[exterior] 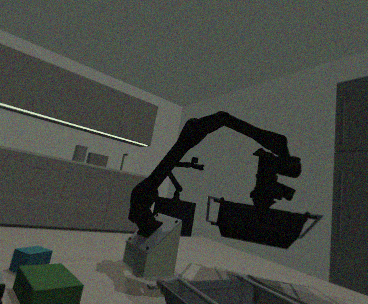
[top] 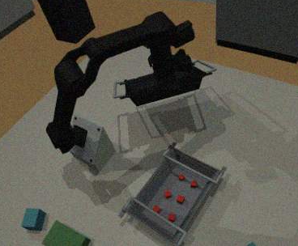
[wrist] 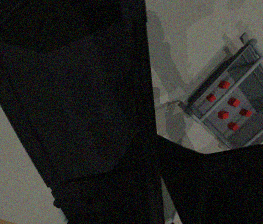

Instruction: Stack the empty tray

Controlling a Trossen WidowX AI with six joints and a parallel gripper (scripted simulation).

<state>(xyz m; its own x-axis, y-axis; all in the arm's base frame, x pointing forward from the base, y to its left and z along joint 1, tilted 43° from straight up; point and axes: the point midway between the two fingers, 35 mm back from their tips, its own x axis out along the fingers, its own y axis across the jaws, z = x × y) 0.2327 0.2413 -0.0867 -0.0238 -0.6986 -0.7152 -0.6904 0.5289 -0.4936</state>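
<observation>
The dark tray lies 6 cm to the left of my gripper tip and 5 cm behind it. From my gripper tip the other things lie so: green block: 53 cm to the right, 16 cm below, 8 cm behind.
</observation>
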